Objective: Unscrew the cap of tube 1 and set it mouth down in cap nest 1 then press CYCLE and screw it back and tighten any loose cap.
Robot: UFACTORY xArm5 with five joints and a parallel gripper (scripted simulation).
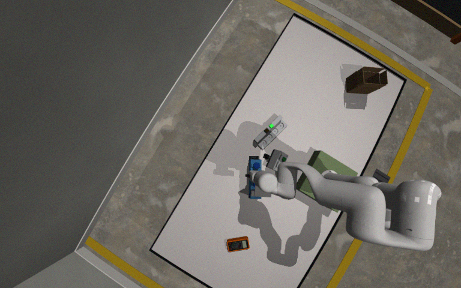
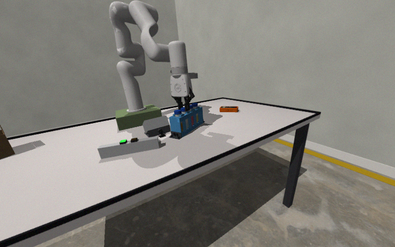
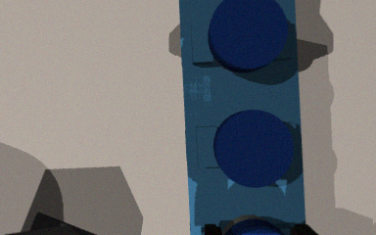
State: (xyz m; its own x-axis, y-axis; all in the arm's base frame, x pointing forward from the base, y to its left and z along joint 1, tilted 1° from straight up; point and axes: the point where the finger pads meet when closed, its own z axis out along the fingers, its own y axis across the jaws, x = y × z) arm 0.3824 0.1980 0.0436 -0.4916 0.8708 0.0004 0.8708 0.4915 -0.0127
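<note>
My hand is 100 mm past the green key, 160 mm to the left of it and 60 mm above it. The rest, counted from my hand: blue cap (60 mm behind, 90 mm to the left, 10 mm below); then grey key housing (80 mm behind, 140 mm to the right, 70 mm below); then blue key (100 mm behind, 120 mm to the right, 60 mm below).
</note>
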